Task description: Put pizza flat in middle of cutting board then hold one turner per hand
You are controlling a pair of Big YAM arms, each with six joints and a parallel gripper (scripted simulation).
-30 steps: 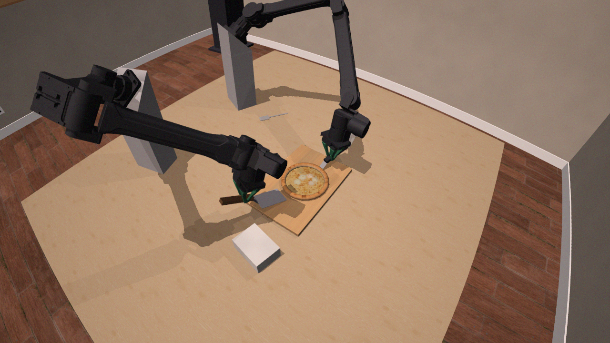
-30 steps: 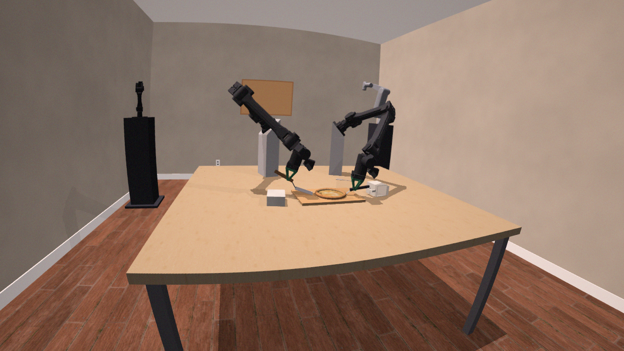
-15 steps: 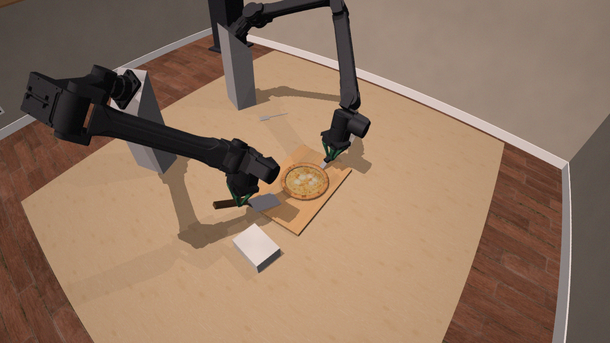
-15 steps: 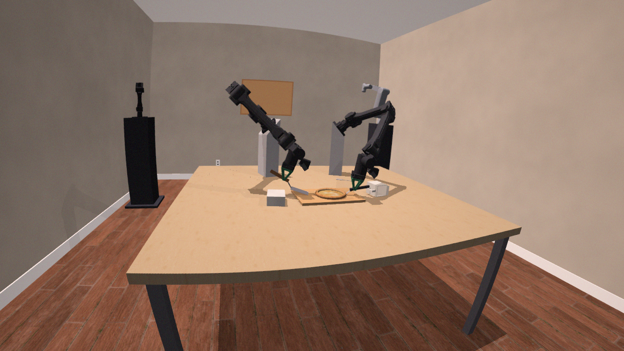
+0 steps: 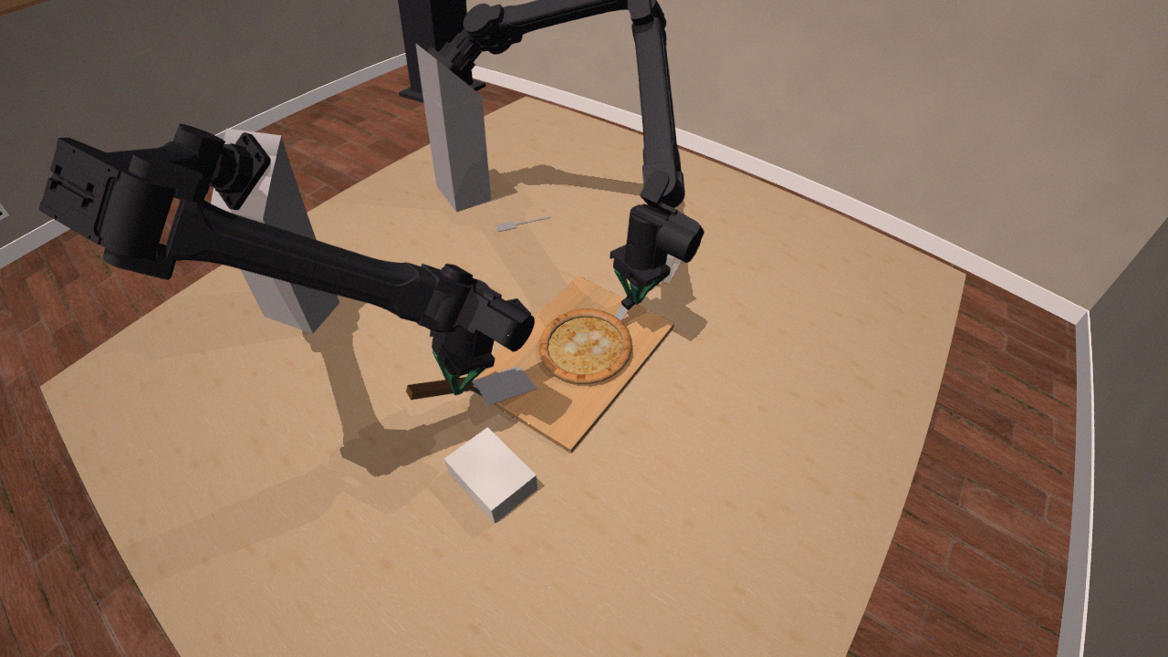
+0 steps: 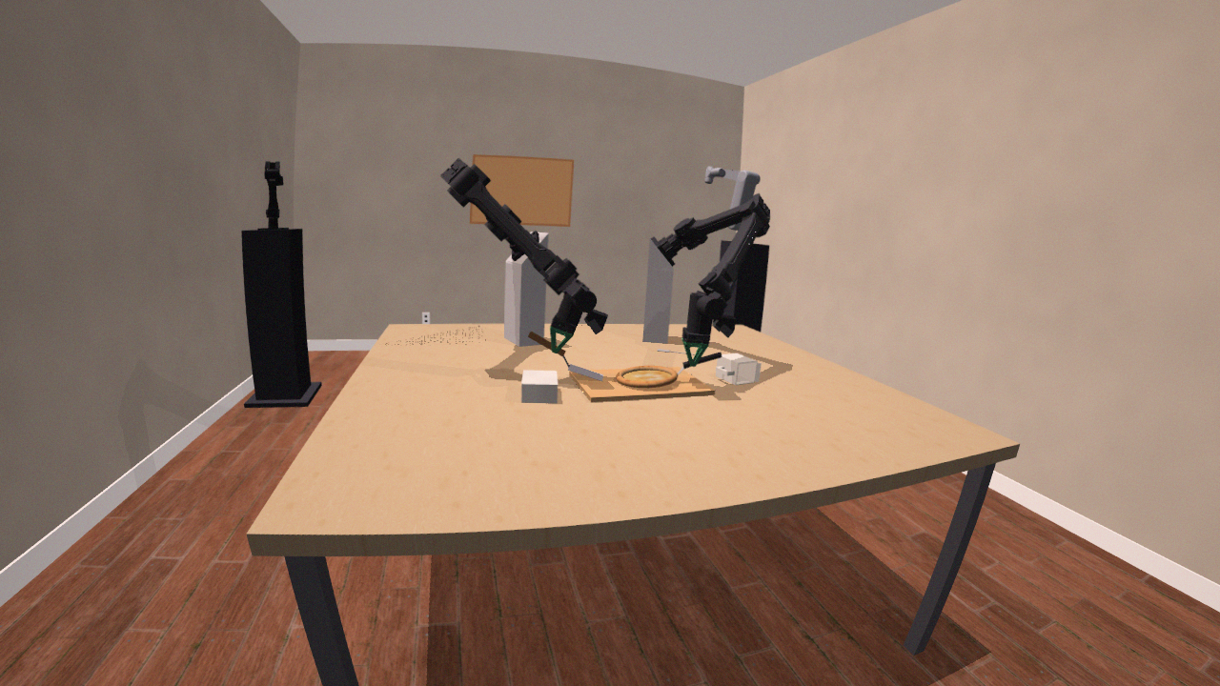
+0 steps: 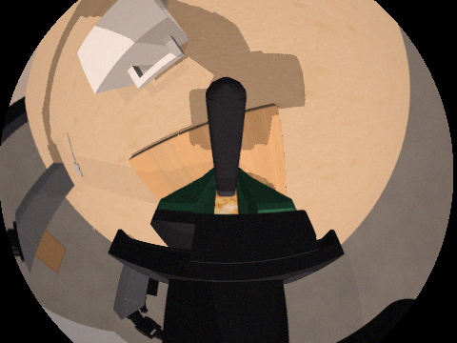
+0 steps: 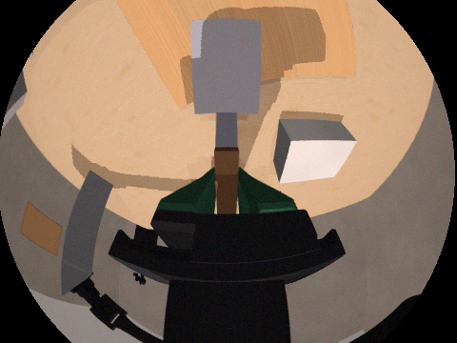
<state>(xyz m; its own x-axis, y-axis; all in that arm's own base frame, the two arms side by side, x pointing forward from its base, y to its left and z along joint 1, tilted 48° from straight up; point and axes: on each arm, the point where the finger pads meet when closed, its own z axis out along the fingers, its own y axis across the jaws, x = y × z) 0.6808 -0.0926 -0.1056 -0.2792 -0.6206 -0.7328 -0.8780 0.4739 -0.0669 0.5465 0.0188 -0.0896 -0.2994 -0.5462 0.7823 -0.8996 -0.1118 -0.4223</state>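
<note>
My right hand is 30 mm to the right of the brown-handled turner, 20 mm above it and 10 mm short of it. From my right hand the other things lie so: wooden cutting board: 230 mm to the left, 80 mm below, 80 mm ahead; then white holder: 550 mm to the left, 90 mm ahead, 60 mm below; then pizza: 240 mm to the left, 100 mm ahead, 60 mm below.
</note>
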